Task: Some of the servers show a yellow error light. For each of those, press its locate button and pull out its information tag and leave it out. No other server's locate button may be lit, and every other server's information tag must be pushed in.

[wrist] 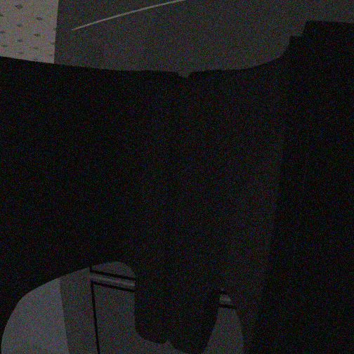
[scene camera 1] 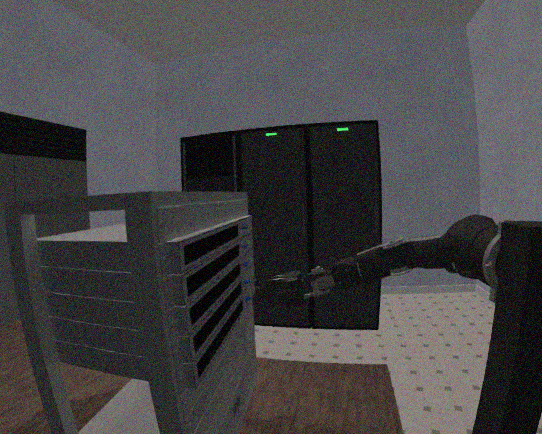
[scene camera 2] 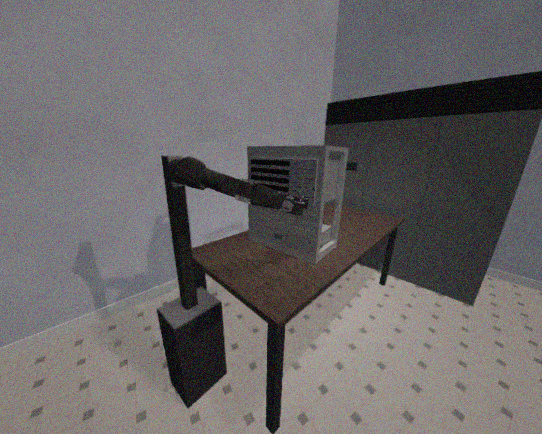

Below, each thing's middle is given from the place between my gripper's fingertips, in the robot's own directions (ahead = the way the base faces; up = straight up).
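With the arm pedestal [scene camera 2: 195, 352] as my reference, I find my gripper far to the right of it, a long way past it, and far above it too.
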